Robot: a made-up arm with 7 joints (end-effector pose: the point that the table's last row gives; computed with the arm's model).
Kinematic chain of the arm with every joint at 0, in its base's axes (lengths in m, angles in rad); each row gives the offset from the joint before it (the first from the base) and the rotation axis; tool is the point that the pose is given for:
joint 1: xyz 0 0 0.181 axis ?
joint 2: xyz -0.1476 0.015 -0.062 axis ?
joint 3: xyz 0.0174 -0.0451 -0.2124 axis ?
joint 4: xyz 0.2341 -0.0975 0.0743 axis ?
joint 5: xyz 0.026 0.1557 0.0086 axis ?
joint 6: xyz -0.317 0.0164 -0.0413 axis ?
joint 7: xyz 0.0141 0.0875 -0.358 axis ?
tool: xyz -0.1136 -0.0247 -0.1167
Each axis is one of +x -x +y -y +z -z.
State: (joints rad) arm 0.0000 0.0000 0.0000 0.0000 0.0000 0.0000 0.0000
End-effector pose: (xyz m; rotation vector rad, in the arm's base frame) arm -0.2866 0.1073 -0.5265 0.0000 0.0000 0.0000
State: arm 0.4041 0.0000 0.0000 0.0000 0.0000 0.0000 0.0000
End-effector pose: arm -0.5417 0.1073 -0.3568 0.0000 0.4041 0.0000
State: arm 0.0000 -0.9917 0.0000 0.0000 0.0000 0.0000 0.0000
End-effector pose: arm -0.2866 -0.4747 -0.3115 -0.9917 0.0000 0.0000
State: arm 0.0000 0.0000 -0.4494 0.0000 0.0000 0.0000 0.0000
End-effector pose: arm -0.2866 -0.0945 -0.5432 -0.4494 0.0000 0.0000
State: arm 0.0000 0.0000 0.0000 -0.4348 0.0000 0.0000 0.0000
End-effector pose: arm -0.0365 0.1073 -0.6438 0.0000 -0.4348 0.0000
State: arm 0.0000 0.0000 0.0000 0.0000 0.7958 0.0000 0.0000
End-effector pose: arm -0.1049 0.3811 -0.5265 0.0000 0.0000 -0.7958
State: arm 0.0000 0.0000 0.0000 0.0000 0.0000 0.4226 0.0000
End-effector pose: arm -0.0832 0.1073 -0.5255 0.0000 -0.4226 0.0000
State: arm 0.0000 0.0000 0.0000 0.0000 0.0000 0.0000 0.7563
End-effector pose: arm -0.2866 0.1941 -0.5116 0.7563 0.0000 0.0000
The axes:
joint 1: +y
joint 2: +x
joint 3: +x
joint 4: +y
joint 5: -z
joint 6: -y
joint 7: +x

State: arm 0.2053 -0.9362 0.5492 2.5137 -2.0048 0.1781 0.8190
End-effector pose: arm -0.1107 -0.2986 0.6180 -2.5714 -1.5943 0.6572
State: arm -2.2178 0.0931 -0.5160 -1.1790 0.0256 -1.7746 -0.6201
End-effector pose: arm 0.8097 -0.1364 0.4103 -0.5307 -1.4120 -0.9240
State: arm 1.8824 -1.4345 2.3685 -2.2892 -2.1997 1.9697 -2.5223
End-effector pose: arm -0.0351 -0.2905 0.0677 -0.9115 -1.6824 -0.8805
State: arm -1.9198 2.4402 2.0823 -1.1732 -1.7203 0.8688 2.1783
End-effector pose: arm -0.3198 0.0148 0.4117 -0.4185 0.4626 0.1893
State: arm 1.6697 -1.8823 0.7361 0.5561 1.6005 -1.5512 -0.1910
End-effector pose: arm -0.7133 0.2348 0.0256 -1.6877 1.5138 -1.7439
